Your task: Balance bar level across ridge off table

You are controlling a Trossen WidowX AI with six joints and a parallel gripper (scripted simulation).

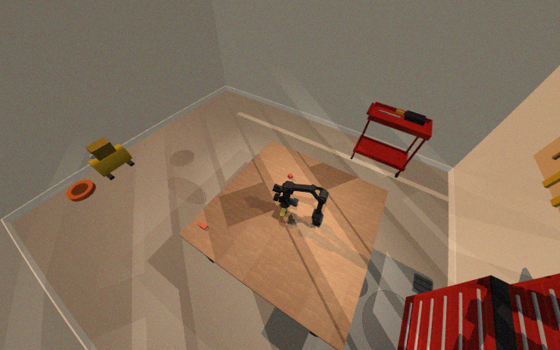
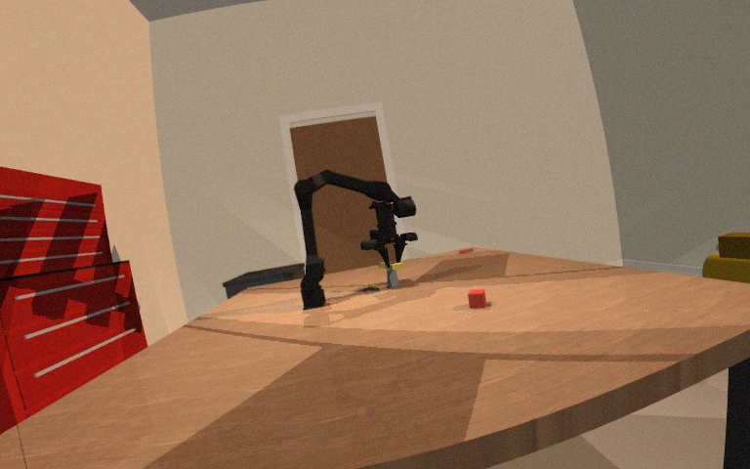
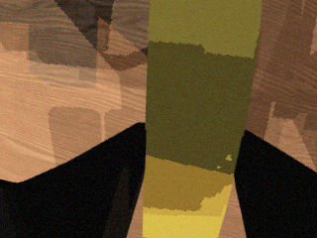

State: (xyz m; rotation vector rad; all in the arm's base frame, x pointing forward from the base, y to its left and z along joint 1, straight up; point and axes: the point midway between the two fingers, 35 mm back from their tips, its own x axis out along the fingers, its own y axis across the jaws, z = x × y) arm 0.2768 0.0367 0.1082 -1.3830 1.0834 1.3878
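My gripper tip is now 3 cm to the right of the yellow bar and 1 cm past it. Also, from my gripper tip: flat orange-red block 46 cm to the left, 46 cm ahead, 7 cm below; red cube 33 cm to the right, 13 cm ahead, 6 cm below.
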